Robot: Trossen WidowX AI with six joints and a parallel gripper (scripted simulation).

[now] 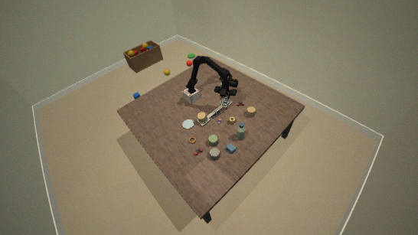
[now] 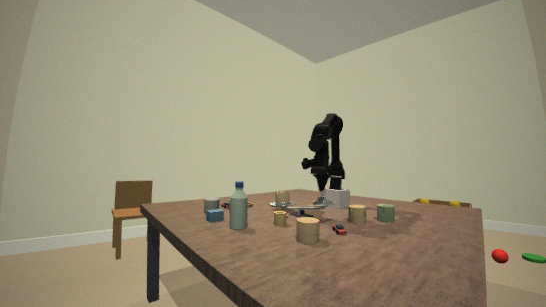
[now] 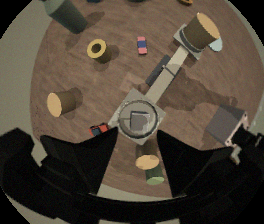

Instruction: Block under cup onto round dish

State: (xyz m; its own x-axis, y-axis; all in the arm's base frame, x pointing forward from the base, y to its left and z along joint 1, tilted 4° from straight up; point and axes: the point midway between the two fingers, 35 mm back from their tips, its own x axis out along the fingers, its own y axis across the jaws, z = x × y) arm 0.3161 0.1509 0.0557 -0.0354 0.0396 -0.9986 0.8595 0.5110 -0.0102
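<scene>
My gripper tip is 4 cm above the grey-blue block. From my gripper tip the other things lie so: small balance: 12 cm to the right, 10 cm below; then tan cup: 11 cm behind, 12 cm to the left, 9 cm below; then yellow ring: 16 cm ahead, 7 cm to the right, 10 cm below.
</scene>
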